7 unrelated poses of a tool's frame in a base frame.
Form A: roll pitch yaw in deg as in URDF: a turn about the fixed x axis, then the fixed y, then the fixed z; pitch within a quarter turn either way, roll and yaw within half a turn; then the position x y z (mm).
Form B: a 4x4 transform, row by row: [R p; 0 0 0 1], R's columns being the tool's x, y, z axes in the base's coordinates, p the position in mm. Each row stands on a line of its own. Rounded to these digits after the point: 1 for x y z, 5 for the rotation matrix.
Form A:
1: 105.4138 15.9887 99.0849 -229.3 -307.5 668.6
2: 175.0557 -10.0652 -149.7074 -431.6 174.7 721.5
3: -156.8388 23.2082 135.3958 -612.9 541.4 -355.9
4: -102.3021 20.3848 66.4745 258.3 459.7 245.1
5: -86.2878 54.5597 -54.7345 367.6 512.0 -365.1
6: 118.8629 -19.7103 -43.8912 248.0 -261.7 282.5
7: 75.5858 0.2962 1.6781 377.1 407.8 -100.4
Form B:
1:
-0.15179 0.22053 0.96350 -229.3
0.94926 0.30418 0.07993 -307.5
-0.27545 0.92674 -0.25551 668.6
0 0 0 1

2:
-0.85017 -0.48953 -0.19382 -431.6
-0.49665 0.86785 -0.01341 174.7
0.17477 0.08486 -0.98095 721.5
0 0 0 1

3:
-0.65436 0.75596 -0.01823 -612.9
0.64538 0.54575 -0.53445 541.4
-0.39407 -0.36149 -0.84500 -355.9
0 0 0 1

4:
0.37416 0.05951 -0.92545 258.3
0.85946 -0.39709 0.32194 459.7
-0.34832 -0.91585 -0.19972 245.1
0 0 0 1

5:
0.33479 -0.41654 0.84523 367.6
-0.47344 0.70119 0.53309 512.0
-0.81472 -0.57864 0.03754 -365.1
0 0 0 1

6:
0.67843 -0.54752 -0.48984 248.0
-0.65267 -0.14310 -0.74401 -261.7
0.33726 0.82447 -0.45443 282.5
0 0 0 1

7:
0.99956 -0.00228 0.02965 377.1
0.02928 0.24897 -0.96807 407.8
-0.00517 0.96851 0.24893 -100.4
0 0 0 1

